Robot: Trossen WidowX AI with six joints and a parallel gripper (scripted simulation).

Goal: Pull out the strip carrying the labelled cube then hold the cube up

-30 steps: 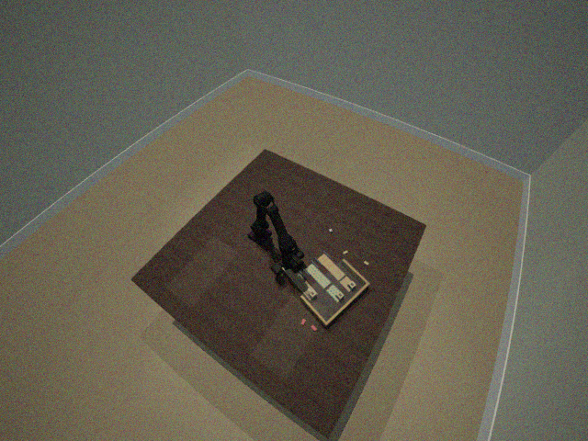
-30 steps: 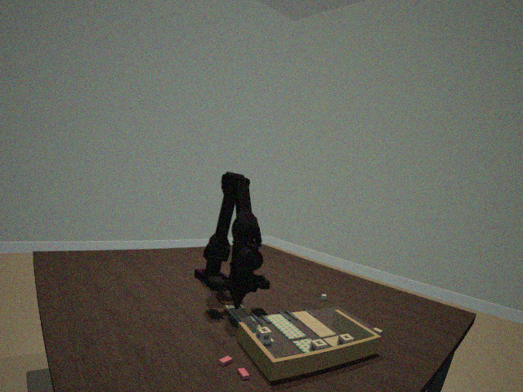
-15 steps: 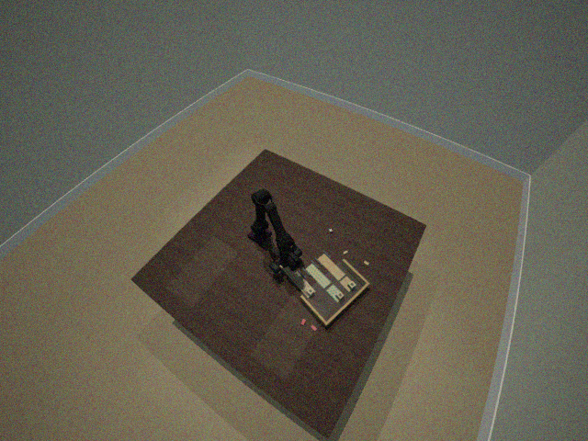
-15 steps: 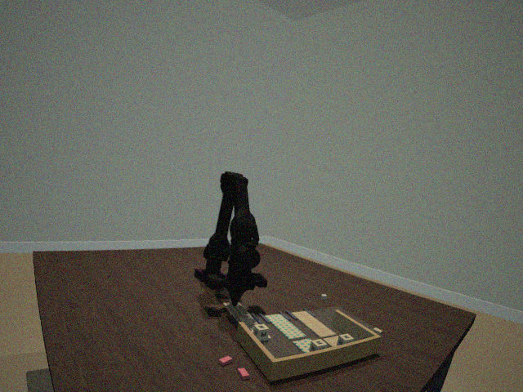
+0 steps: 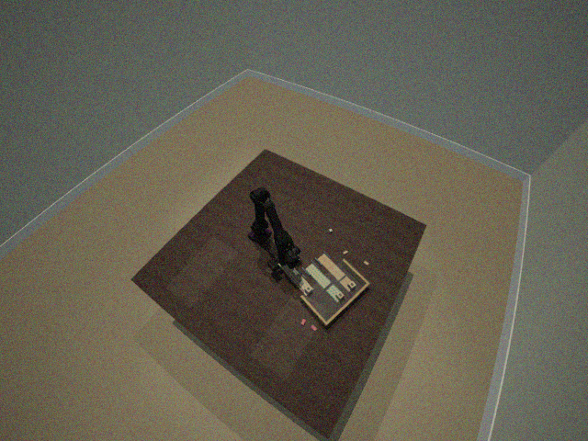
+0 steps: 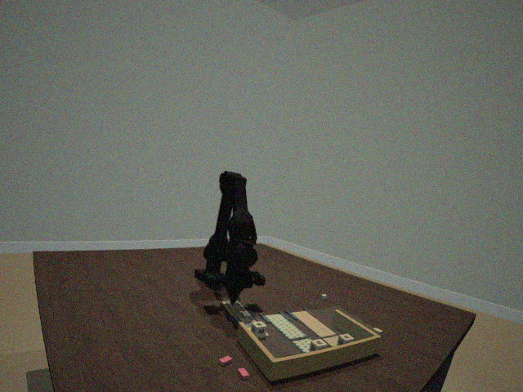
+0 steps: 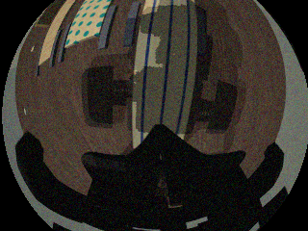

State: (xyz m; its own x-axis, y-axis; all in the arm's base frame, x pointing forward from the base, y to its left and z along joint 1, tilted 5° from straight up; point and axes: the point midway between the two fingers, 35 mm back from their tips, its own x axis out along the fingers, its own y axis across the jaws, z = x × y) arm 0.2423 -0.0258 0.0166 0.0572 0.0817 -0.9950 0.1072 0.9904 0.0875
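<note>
The teal-dotted strip is 18 cm ahead of my gripper tip and 8 cm to the left of it.
</note>
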